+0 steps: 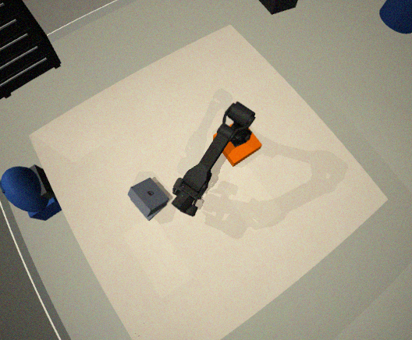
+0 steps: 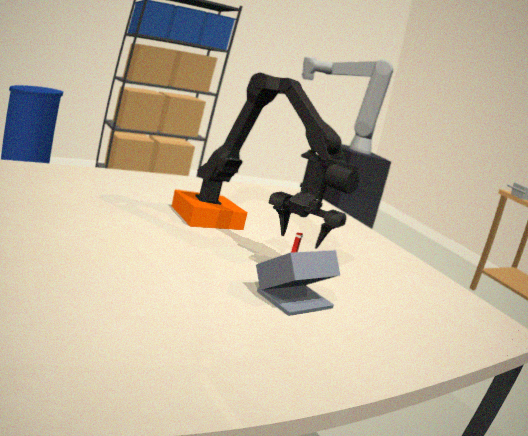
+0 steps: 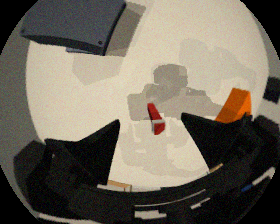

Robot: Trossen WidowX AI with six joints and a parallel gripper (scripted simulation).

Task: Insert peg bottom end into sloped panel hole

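My gripper tip is 1 cm past the thin red peg. Also, from my gripper tip: grey sloped panel (18 cm ahead, 9 cm to the right); then flat grey foot (20 cm ahead, 8 cm to the right, 5 cm below).
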